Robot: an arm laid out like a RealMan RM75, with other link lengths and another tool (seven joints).
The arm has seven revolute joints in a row. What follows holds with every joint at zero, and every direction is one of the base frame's.
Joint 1 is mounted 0.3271 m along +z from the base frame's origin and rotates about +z.
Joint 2 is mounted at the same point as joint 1 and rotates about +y.
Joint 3 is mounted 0.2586 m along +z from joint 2 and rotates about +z.
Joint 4 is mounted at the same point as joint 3 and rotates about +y.
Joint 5 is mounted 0.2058 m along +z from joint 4 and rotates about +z.
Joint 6 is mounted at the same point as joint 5 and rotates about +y.
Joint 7 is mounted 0.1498 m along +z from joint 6 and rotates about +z.
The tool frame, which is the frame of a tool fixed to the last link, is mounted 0.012 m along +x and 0.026 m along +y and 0.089 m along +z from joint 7; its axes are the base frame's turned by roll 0, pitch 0 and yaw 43.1 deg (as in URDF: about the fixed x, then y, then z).
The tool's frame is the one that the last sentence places.
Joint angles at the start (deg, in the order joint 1, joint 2, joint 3, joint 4, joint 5, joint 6, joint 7): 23.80 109.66 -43.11 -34.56 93.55 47.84 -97.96
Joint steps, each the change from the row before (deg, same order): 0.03 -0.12 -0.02 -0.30 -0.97 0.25 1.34; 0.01 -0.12 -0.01 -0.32 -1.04 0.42 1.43; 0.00 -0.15 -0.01 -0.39 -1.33 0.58 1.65; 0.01 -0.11 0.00 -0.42 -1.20 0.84 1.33; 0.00 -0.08 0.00 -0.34 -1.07 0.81 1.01; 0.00 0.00 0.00 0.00 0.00 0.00 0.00; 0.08 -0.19 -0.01 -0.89 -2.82 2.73 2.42; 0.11 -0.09 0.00 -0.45 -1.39 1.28 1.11; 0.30 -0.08 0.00 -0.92 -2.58 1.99 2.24
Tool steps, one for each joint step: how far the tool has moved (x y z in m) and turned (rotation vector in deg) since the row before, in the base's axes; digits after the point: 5 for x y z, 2 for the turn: -0.00059 -0.00035 -0.00025 -0.52 0.34 -0.18; -0.00093 -0.00071 -0.00059 -0.64 0.41 -0.12; -0.00098 -0.00117 -0.00099 -0.86 0.39 -0.12; -0.00215 -0.00132 -0.00145 -0.94 0.30 0.20; -0.00180 -0.00152 -0.00178 -0.92 0.16 0.23; 0.00000 0.00000 0.00000 0.00 0.00 0.00; -0.00674 -0.00493 -0.00629 -2.87 0.43 1.07; -0.00331 -0.00220 -0.00295 -1.41 0.10 0.50; -0.00564 -0.00321 -0.00499 -2.41 0.18 0.59
